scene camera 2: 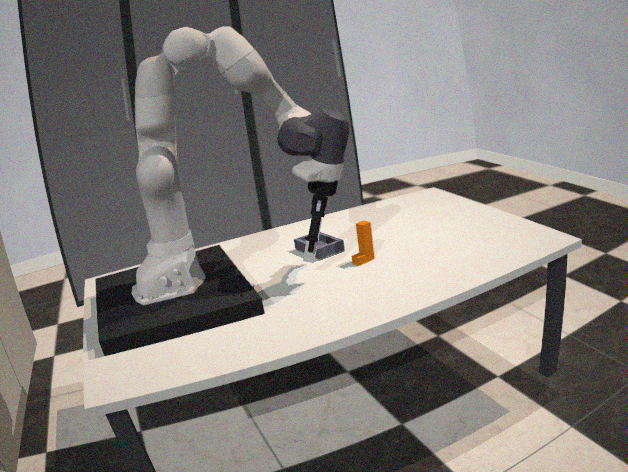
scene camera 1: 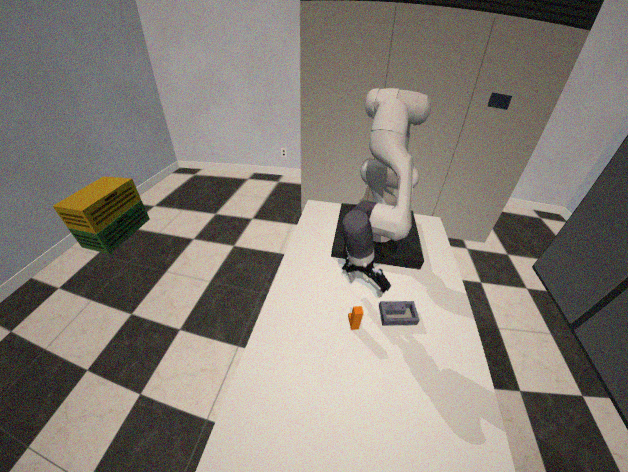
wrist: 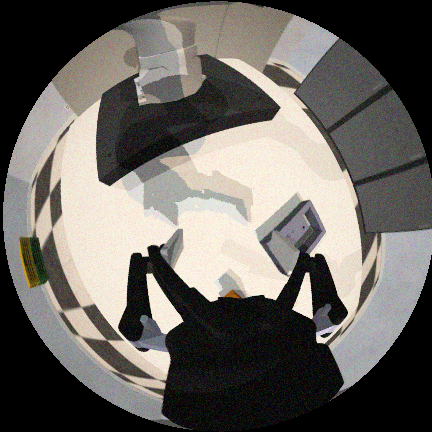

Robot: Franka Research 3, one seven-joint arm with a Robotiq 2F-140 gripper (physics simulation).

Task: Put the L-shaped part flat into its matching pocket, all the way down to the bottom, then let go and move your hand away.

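Note:
The orange L-shaped part (scene camera 1: 356,318) (scene camera 2: 365,242) stands upright on the table, long arm vertical and short foot on the table top. In the wrist view a small tip of the orange part (wrist: 231,294) shows past the gripper body; the rest is hidden. The grey-purple tray with the pocket (scene camera 1: 400,321) (scene camera 2: 331,249) (wrist: 314,215) lies beside it. My gripper (scene camera 1: 366,285) (scene camera 2: 310,250) (wrist: 227,239) is open and empty, tilted, above the table on the robot-base side of the part. In the wrist view its right finger overlaps the tray; contact cannot be told.
The white table (scene camera 1: 304,406) (scene camera 2: 431,284) carries the black base plate (scene camera 1: 413,257) (scene camera 2: 182,324) (wrist: 190,135) under the arm. A yellow and green crate (scene camera 1: 104,213) (wrist: 33,262) is off to the side. A dark grey cabinet (scene camera 2: 192,126) (wrist: 370,130) stands beyond the table's tray side.

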